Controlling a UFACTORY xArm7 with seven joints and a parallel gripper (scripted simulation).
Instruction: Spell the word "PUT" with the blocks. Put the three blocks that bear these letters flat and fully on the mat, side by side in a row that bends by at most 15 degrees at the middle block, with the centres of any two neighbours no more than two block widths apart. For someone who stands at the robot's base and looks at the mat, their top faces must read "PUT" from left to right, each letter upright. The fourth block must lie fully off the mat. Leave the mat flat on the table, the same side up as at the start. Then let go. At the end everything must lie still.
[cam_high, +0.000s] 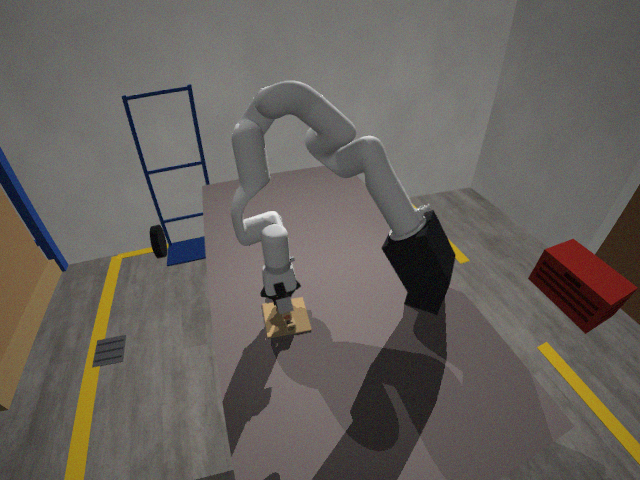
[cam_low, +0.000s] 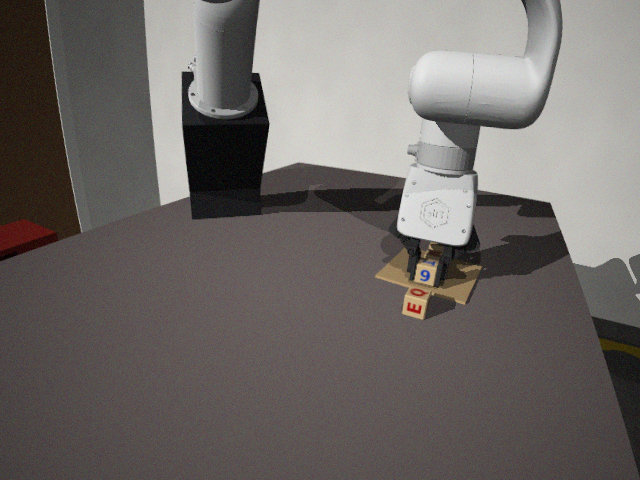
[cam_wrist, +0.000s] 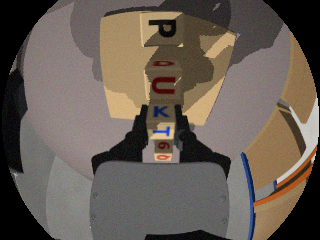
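Right now the tan mat is 5 cm to the left of my hand and 3 cm below it.
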